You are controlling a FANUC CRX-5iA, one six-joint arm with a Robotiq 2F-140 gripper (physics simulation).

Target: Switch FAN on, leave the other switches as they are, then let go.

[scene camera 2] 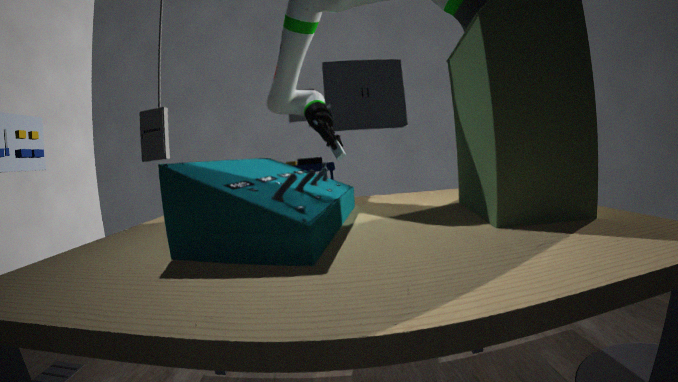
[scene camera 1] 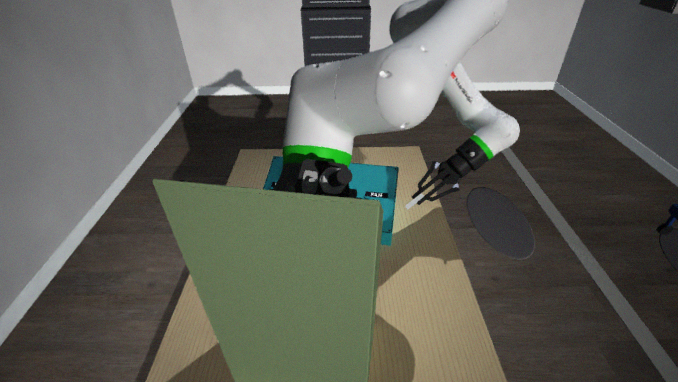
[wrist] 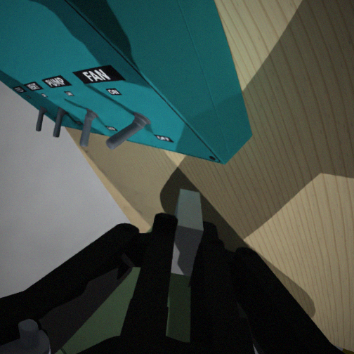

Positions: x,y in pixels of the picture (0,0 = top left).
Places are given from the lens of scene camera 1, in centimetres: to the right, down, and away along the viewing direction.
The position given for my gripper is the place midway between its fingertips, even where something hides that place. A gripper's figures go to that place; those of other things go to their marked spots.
my gripper [scene camera 1: 406,207]: 22, 6, 118
teal console [scene camera 1: 373,182]: 13, -3, 133
